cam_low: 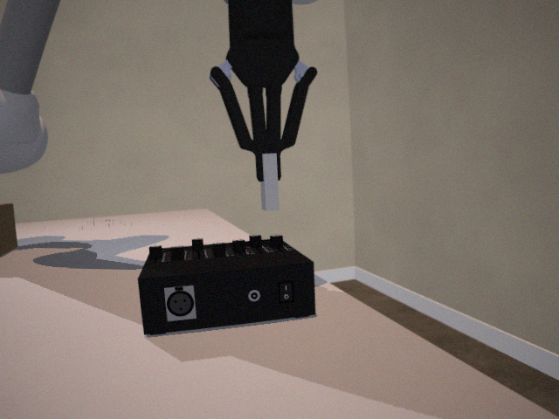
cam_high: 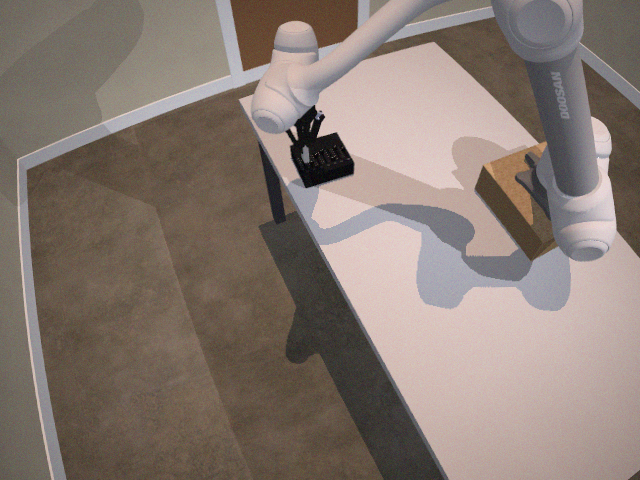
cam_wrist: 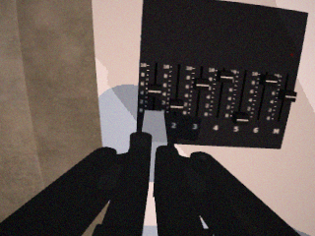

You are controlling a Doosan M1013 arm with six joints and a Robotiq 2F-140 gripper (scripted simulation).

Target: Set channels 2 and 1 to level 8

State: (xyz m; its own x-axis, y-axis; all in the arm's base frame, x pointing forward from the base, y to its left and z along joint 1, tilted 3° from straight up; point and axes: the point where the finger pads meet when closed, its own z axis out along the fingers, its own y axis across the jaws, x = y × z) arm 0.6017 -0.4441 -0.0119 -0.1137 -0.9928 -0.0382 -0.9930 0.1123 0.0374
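The channel 1 fader cap is 60 mm below my hand and 20 mm to the right of it. The rest, counted from my hand: channel 5 fader cap: 90 mm behind, 60 mm below, 10 mm to the left; then channel 2 fader cap: 60 mm below, 20 mm behind, 10 mm to the right.
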